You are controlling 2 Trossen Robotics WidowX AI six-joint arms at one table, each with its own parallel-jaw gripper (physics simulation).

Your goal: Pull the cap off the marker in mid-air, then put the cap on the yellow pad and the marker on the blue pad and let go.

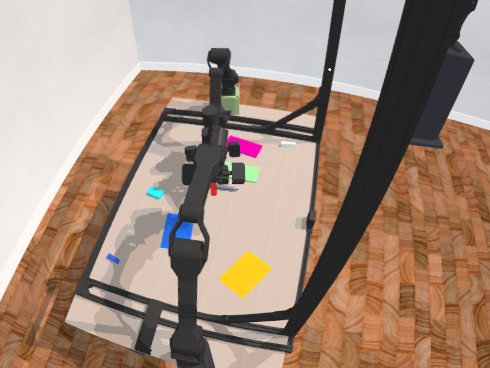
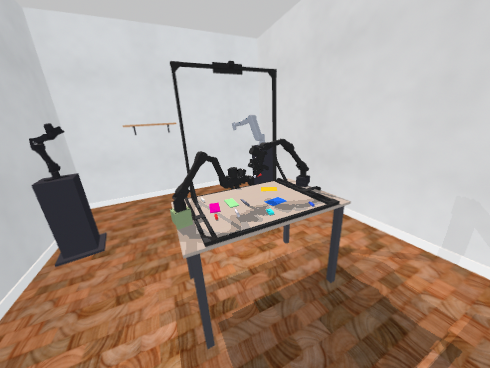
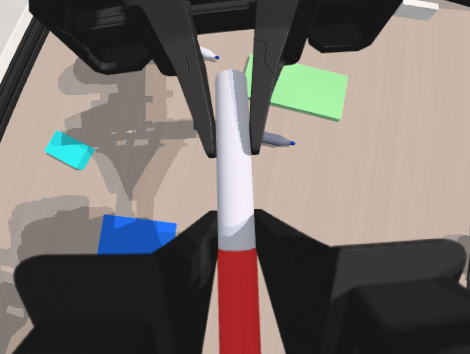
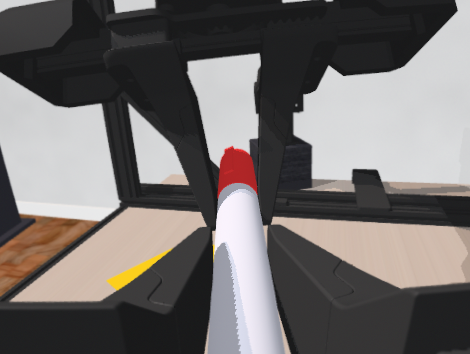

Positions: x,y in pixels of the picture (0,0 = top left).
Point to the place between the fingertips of my left gripper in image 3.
235,218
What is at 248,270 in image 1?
A yellow pad.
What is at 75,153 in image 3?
A cyan block.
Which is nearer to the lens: the white marker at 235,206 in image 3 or the green pad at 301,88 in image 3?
The white marker.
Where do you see a blue pad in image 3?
119,235
